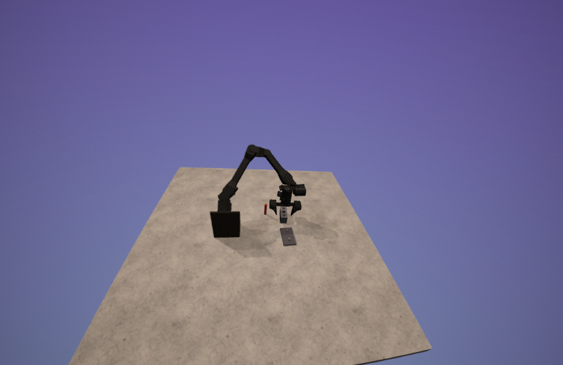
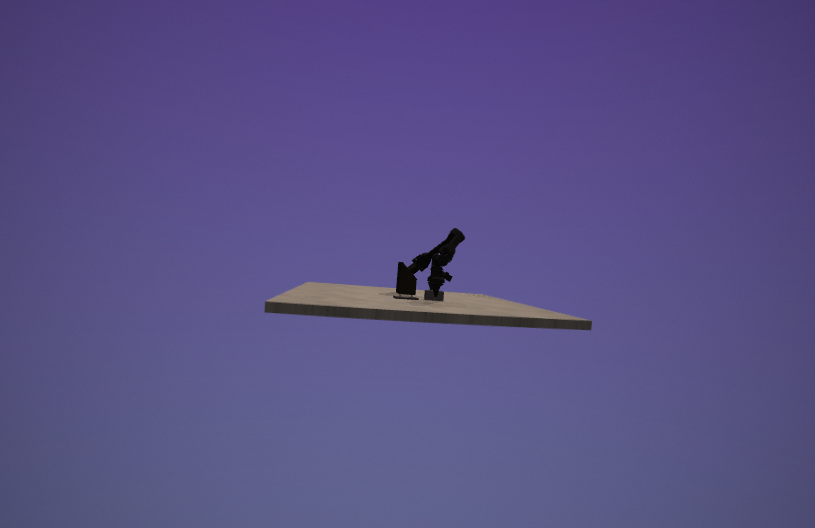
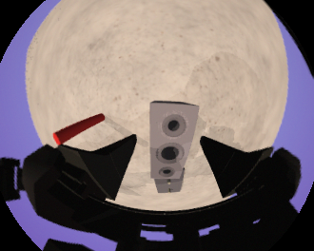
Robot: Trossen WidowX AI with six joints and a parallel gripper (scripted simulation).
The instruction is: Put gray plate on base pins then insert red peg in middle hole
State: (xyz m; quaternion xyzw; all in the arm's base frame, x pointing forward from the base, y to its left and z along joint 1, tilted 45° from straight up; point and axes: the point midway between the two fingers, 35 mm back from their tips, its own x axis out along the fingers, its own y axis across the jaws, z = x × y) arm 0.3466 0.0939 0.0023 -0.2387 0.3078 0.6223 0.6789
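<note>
Now: the gray plate 20 mm above my gripper tip. The rest, counted from my gripper tip: red peg: 110 mm behind, 40 mm to the left, 20 mm above.
</note>
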